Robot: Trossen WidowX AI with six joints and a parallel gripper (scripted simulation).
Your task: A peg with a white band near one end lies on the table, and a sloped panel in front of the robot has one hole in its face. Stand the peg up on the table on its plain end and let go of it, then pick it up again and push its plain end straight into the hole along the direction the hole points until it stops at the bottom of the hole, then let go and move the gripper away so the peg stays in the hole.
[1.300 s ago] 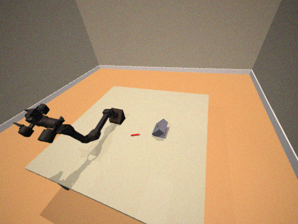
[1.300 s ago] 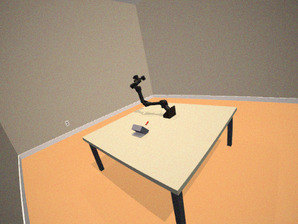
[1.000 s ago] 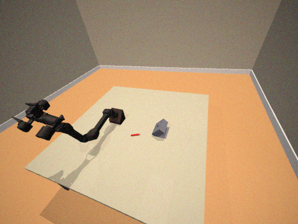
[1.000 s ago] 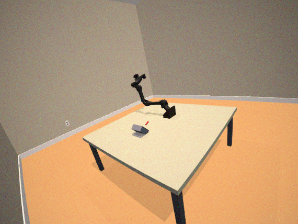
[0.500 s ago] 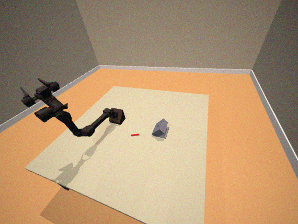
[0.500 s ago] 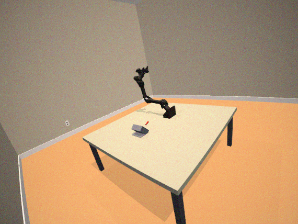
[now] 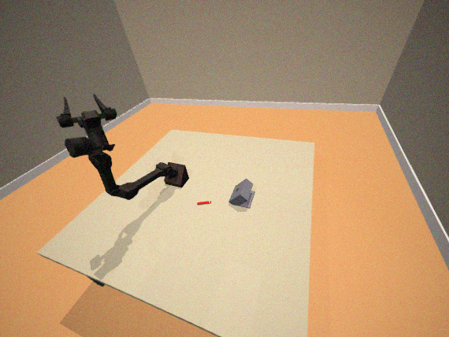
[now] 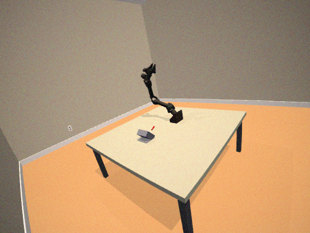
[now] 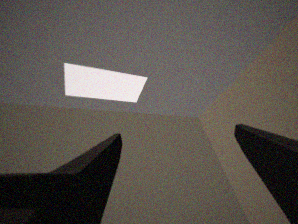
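My gripper tip is 36 cm short of the peg, 9 cm to the right of it and 66 cm above it. Round my gripper tip: grey sloped panel 55 cm ahead, 17 cm to the left, 63 cm below; flat foot plate 57 cm ahead, 16 cm to the left, 67 cm below.
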